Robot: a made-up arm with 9 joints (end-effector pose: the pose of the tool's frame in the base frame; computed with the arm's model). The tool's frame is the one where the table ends.
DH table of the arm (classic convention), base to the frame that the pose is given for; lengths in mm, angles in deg. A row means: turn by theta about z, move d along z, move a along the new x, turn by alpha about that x. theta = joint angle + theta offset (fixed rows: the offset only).
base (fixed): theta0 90  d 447.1  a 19.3  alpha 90
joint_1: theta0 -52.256  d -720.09  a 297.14  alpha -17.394
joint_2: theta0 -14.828  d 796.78  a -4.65  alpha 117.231
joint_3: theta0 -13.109  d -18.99  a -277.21  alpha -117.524
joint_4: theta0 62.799  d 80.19  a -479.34  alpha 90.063
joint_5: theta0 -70.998  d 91.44  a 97.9  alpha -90
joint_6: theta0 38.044  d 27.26  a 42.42  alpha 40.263
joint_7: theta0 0  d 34.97  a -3.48  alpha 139.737
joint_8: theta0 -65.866  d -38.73  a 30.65  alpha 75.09
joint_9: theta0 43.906  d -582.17  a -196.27  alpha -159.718
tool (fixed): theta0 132.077  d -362.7  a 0  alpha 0
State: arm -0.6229 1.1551 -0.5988 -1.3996 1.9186 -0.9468 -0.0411 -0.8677 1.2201
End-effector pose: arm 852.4 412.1 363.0 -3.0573 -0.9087 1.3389
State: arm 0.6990 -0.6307 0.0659 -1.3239 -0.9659 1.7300 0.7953 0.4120 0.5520
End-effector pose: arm -208.0 115.8 982.3 2.0230 1.1337 -2.4427
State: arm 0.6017 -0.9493 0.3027 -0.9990 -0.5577 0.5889 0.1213 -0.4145 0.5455
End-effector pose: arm -171.0 467.1 950.8 -1.9270 0.8944 0.3906
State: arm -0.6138 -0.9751 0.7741 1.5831 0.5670 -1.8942 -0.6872 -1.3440 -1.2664
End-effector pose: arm 275.6 158.3 -111.2 2.6531 0.5983 -0.2408
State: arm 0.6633 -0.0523 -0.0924 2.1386 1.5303 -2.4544 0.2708 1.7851 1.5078
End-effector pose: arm 84.6 967.4 642.4 2.8081 -0.2515 1.9257
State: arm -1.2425 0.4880 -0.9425 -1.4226 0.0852 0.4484 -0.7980 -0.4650 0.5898
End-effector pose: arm 321.1 298.5 316.6 -0.3266 0.4945 2.4352
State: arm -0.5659 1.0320 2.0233 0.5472 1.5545 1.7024 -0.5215 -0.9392 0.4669
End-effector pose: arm -368.5 -438.0 340.9 1.9655 -0.4566 -1.5195
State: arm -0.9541 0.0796 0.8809 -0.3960 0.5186 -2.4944 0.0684 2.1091 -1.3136
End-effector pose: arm -264.4 459.2 516.9 0.1296 1.1018 2.1824
